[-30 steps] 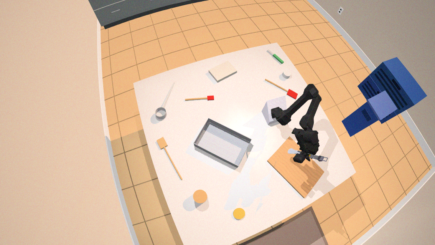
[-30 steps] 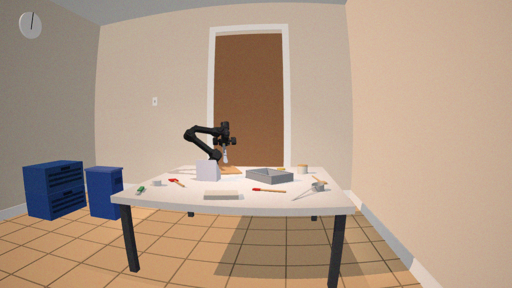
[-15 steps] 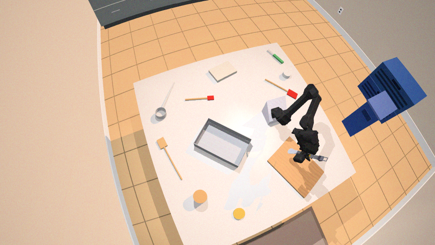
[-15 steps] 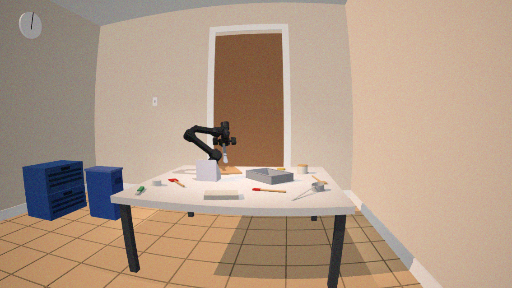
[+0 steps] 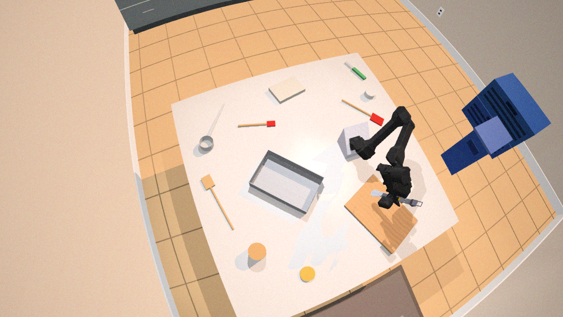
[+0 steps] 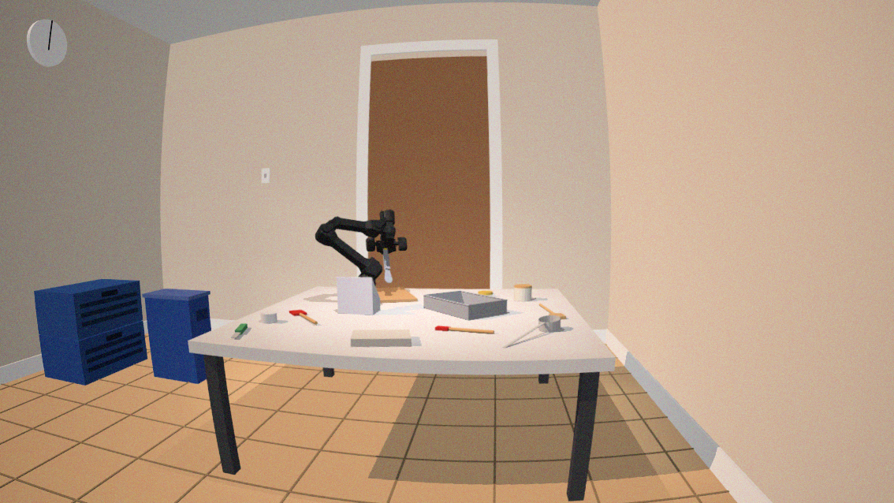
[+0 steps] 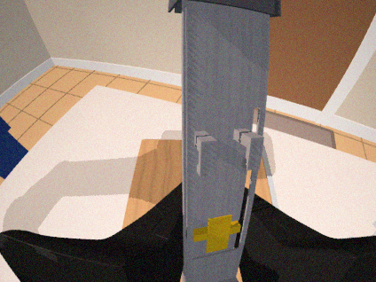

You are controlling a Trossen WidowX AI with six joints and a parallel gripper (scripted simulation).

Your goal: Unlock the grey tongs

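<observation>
Now: the wooden board 20 cm below my gripper tip. Round my gripper tip: yellow lock piece 1 cm ahead, 3 cm to the right, 3 cm above; then grey roasting tin 41 cm ahead, 31 cm to the right, 18 cm below; then yellow disc 46 cm ahead, 13 cm to the left, 19 cm below.
</observation>
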